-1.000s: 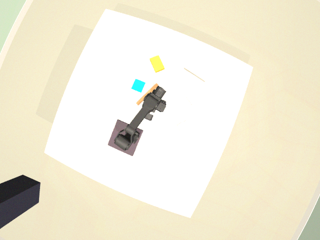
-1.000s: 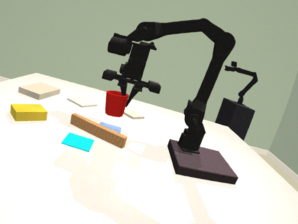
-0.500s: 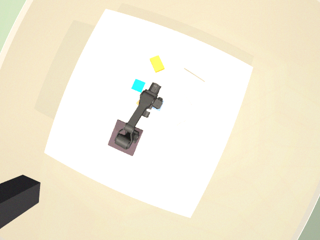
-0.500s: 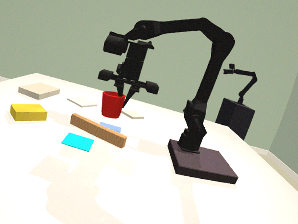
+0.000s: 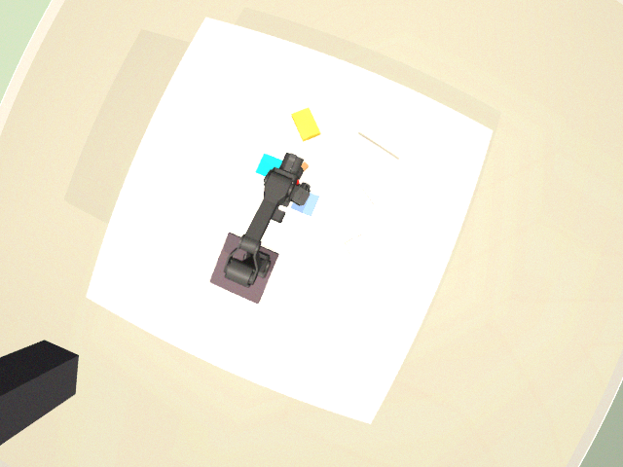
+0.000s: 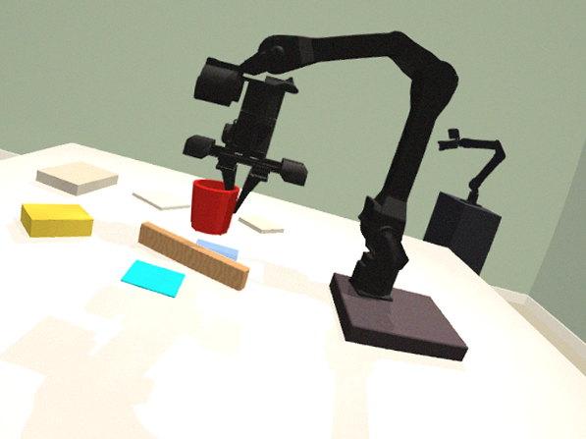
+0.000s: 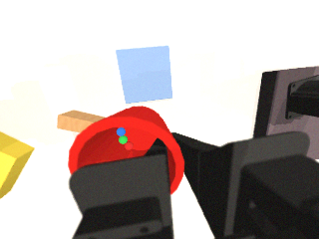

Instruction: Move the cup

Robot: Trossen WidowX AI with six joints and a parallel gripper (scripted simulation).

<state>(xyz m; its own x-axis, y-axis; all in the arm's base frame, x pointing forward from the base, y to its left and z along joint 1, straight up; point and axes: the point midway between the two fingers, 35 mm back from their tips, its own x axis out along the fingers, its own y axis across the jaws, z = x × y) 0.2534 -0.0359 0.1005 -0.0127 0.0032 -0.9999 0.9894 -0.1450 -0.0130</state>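
Right now my gripper tip is 5 cm short of the wooden bar, 1 cm to the right of it and 9 cm above it. Also, from my gripper tip: light blue pad (7 cm to the right, 10 cm below); red cup (3 cm ahead, 1 cm to the right).
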